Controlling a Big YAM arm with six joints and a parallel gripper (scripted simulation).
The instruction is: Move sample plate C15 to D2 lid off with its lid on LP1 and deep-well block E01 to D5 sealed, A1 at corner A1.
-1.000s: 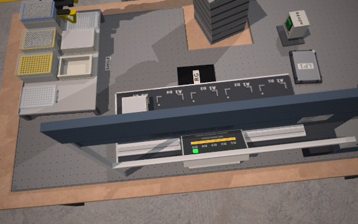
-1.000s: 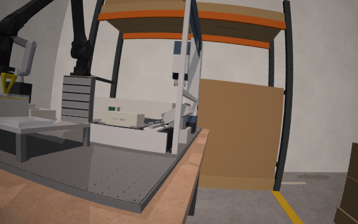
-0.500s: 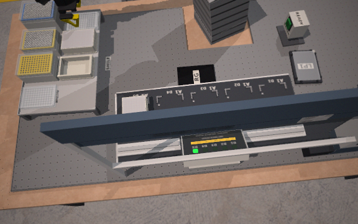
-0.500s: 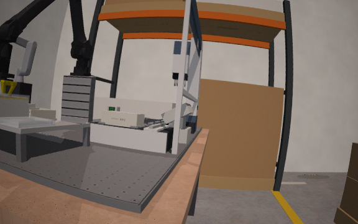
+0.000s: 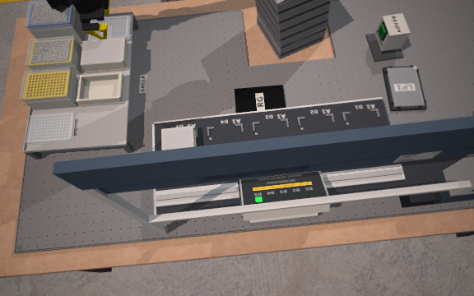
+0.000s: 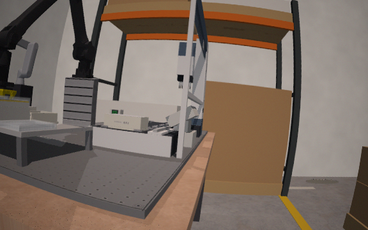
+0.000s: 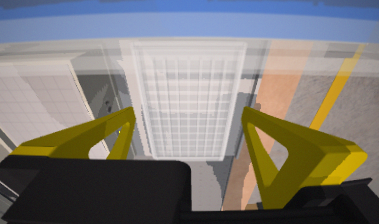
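Right now my hand is 2 cm above the sample plate C15 and 1 cm to the right of it. Round my hand: reservoir 22 cm ahead, 4 cm to the right, 2 cm below; then shelf 15 cm ahead, 9 cm to the right, 3 cm below; then shelf label 18 cm ahead, 8 cm below, 7 cm to the left.
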